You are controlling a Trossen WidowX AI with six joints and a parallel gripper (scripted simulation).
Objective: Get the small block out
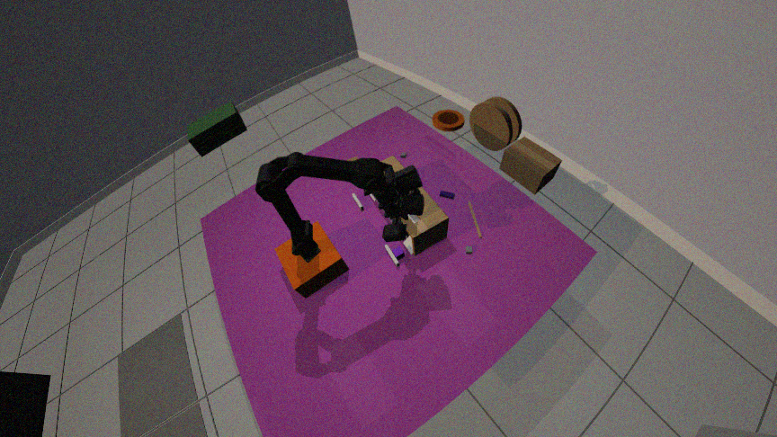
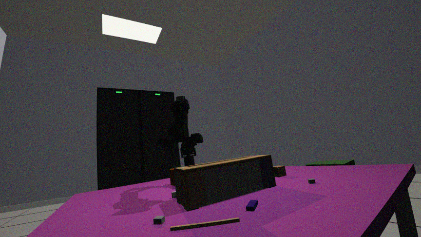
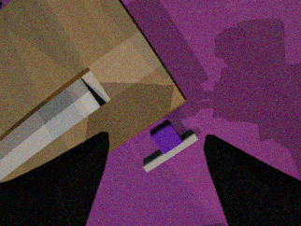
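The purple block is 40 mm behind my gripper tip, 10 mm to the left of it and 140 mm below it. Also, from my gripper tip: box: 90 mm ahead, 140 mm to the left, 90 mm below; wooden stick: 260 mm ahead, 110 mm to the right, 150 mm below.
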